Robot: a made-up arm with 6 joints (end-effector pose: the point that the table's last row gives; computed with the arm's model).
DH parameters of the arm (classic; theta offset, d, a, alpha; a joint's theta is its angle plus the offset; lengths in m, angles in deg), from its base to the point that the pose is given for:
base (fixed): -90 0.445 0.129 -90
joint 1: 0 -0.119 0.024 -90
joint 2: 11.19 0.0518 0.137 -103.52
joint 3: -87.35 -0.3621 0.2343 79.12
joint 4: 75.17 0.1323 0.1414 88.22
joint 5: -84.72 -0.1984 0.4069 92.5
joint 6: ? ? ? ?
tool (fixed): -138.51 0.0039 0 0
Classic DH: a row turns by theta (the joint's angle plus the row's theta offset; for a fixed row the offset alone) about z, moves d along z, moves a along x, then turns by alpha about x.
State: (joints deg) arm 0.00 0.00 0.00 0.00 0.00 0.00
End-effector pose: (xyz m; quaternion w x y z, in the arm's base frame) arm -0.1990 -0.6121 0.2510 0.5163 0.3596 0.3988 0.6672
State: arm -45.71 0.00 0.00 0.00 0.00 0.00
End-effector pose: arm -0.1990 -0.6052 0.6553 0.6154 0.1308 0.6266 0.4599
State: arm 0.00 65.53 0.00 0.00 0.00 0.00
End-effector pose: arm -0.5700 -0.2704 0.2510 0.7952 0.5182 0.1408 0.2816
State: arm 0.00 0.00 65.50 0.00 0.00 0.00
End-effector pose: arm -0.0987 -0.5616 0.6192 0.4947 0.0537 0.7778 0.3839
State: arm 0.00 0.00 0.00 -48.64 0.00 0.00
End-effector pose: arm -0.2102 -0.6121 -0.0641 0.6347 0.0529 0.1508 0.7561
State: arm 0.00 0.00 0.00 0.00 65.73 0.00
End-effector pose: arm -0.4315 -0.2059 0.2593 0.7851 0.5347 0.1420 0.2783
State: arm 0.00 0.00 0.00 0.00 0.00 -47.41
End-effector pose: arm -0.1991 -0.6165 0.2465 0.6173 0.1574 0.6425 0.4258
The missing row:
joint 6: -35.14 -0.1661 -0.0077 26.34
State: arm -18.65 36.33 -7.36 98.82 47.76 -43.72
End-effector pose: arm 0.1540 -0.5607 0.7719 0.1313 0.6648 0.6776 -0.2858
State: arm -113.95 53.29 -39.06 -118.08 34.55 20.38
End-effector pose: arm 0.3169 -0.7315 1.0348 0.0133 0.8139 0.1335 -0.5653
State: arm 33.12 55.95 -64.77 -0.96 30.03 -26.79
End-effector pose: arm -0.2500 0.1469 0.2822 0.4531 0.8239 -0.3141 0.1310
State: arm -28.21 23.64 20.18 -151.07 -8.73 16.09
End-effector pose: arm 0.0180 -1.0645 0.3358 0.2378 -0.7791 0.0602 0.5769
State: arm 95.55 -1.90 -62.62 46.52 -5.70 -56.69
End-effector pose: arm 0.0131 0.2429 0.0791 0.1327 -0.4533 0.1713 -0.8647
